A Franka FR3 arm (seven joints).
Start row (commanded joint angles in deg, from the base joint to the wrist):
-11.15, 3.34, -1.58, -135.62, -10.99, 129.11, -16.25
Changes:
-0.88, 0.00, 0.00, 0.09, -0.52, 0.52, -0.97
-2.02, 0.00, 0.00, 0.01, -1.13, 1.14, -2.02
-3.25, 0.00, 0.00, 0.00, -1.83, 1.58, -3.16
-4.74, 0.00, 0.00, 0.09, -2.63, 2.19, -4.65
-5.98, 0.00, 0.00, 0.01, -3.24, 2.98, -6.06
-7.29, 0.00, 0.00, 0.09, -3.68, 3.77, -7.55
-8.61, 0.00, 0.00, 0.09, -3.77, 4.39, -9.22
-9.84, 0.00, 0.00, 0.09, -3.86, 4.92, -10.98
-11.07, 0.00, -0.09, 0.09, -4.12, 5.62, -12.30
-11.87, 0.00, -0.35, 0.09, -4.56, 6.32, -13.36
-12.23, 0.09, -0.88, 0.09, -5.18, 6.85, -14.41
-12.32, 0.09, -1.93, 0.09, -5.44, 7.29, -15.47
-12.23, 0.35, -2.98, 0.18, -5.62, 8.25, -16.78
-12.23, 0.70, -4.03, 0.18, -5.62, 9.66, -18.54
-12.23, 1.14, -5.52, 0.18, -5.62, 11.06, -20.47
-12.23, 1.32, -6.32, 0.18, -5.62, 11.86, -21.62
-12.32, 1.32, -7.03, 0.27, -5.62, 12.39, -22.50
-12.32, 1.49, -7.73, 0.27, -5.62, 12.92, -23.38
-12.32, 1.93, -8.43, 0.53, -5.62, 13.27, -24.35
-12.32, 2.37, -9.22, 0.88, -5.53, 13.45, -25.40
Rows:
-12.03, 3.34, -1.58, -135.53, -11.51, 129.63, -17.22
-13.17, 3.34, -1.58, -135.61, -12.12, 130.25, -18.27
-14.40, 3.34, -1.58, -135.62, -12.82, 130.69, -19.41
-15.89, 3.34, -1.58, -135.53, -13.62, 131.30, -20.90
-17.13, 3.34, -1.58, -135.61, -14.23, 132.09, -22.31
-18.44, 3.34, -1.58, -135.53, -14.67, 132.88, -23.80
-19.76, 3.34, -1.58, -135.53, -14.76, 133.50, -25.47
-20.99, 3.34, -1.58, -135.53, -14.85, 134.03, -27.23
-22.22, 3.34, -1.67, -135.53, -15.11, 134.73, -28.55
-23.02, 3.34, -1.93, -135.53, -15.55, 135.43, -29.61
-23.38, 3.43, -2.46, -135.53, -16.17, 135.96, -30.66
-23.47, 3.43, -3.51, -135.53, -16.43, 136.40, -31.72
-23.38, 3.69, -4.56, -135.44, -16.61, 137.36, -33.03
-23.38, 4.04, -5.61, -135.44, -16.61, 138.77, -34.79
-23.38, 4.48, -7.10, -135.44, -16.61, 140.17, -36.72
-23.38, 4.66, -7.90, -135.44, -16.61, 140.97, -37.87
-23.47, 4.66, -8.61, -135.35, -16.61, 141.50, -38.75
-23.47, 4.83, -9.31, -135.35, -16.61, 142.03, -39.63
-23.47, 5.27, -10.01, -135.09, -16.61, 142.38, -40.60
-23.47, 5.71, -10.80, -134.74, -16.52, 142.56, -41.65

